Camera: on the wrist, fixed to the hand. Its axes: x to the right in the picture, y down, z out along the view.
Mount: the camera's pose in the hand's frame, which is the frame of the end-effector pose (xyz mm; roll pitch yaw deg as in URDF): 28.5 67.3 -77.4 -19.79 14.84 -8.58
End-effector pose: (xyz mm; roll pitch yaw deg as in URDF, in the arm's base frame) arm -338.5 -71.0 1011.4 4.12 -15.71 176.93
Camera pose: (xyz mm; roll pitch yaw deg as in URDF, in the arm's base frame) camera -389.4 -141.1 949.5 -13.54 -0.17 169.72
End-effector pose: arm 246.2 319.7 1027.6 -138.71 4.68 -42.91
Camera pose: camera 198.6 225.2 1039.0 -157.15 -12.04 -46.47
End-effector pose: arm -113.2 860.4 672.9 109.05 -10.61 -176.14
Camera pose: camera -121.4 808.5 765.5 87.75 -7.13 -159.20
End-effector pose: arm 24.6 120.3 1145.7 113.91 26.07 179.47
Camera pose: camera -42.2 77.4 1216.6 103.74 26.44 -161.46
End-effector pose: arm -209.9 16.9 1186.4 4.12 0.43 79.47
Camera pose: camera -276.3 57.7 1113.8 -15.62 15.84 71.98
